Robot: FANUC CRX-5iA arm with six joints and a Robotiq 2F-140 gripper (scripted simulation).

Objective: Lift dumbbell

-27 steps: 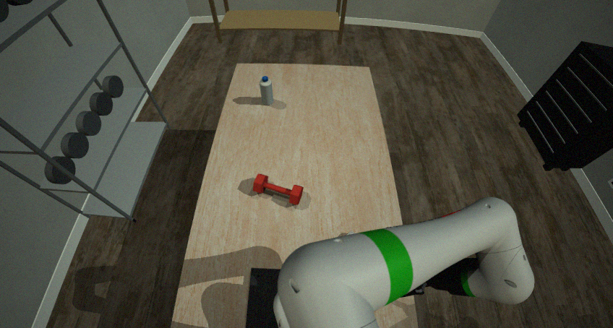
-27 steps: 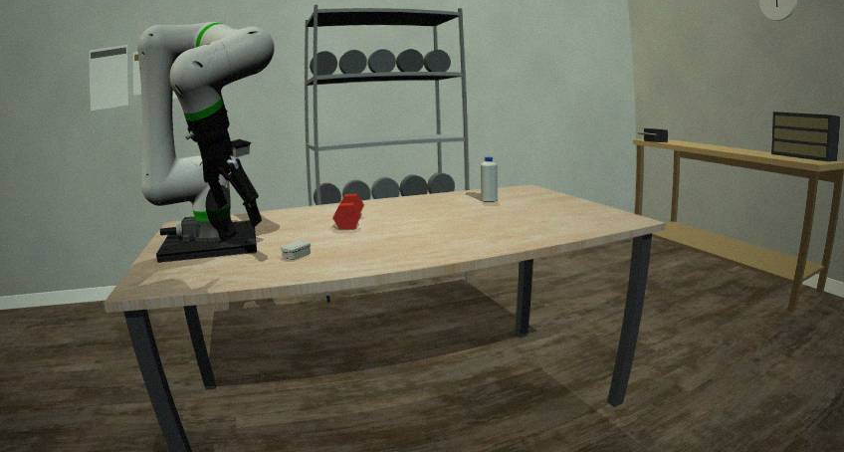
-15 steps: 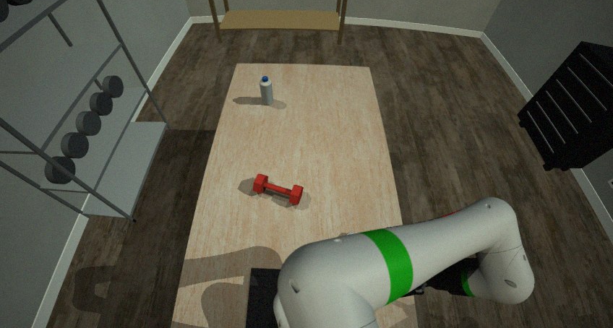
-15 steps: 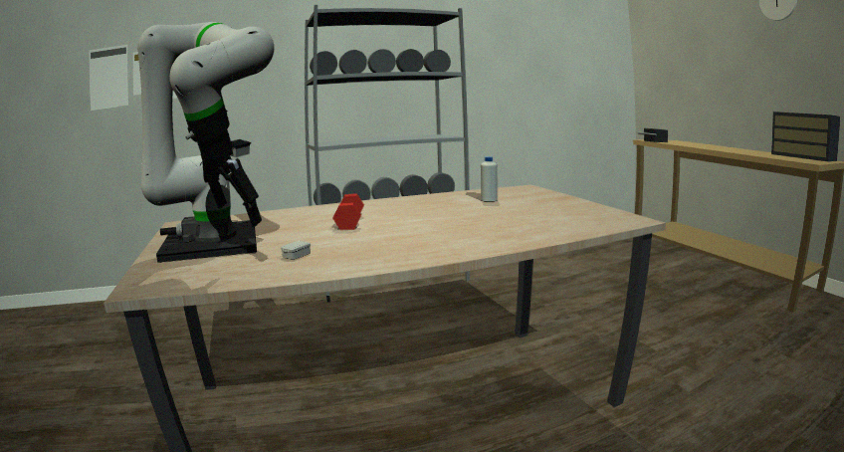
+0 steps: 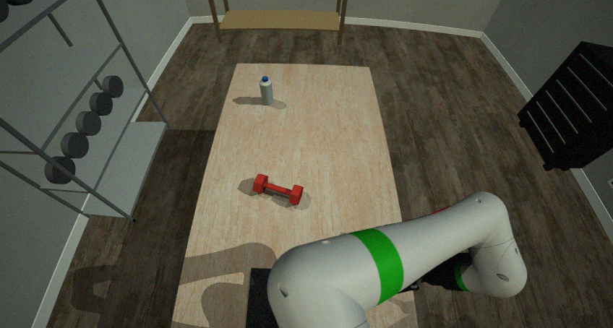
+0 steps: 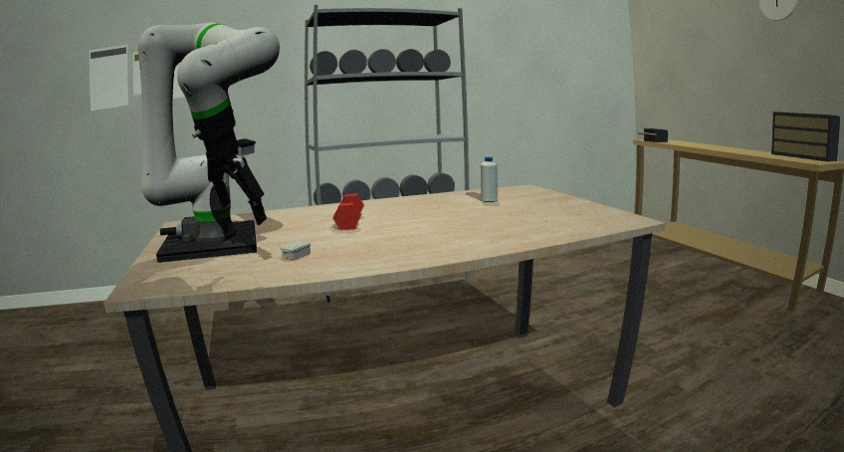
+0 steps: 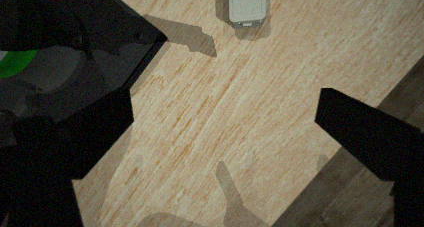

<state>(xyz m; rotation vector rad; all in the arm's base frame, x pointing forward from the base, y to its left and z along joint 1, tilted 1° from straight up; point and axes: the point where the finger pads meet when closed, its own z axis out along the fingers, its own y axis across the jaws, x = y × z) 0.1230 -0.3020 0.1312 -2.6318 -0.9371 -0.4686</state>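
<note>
Now: hand 34 cm short of the red dumbbell, 41 cm to the right of it and 12 cm above it. Round my hand: grey box (13 cm ahead, 10 cm to the left, 14 cm below).
</note>
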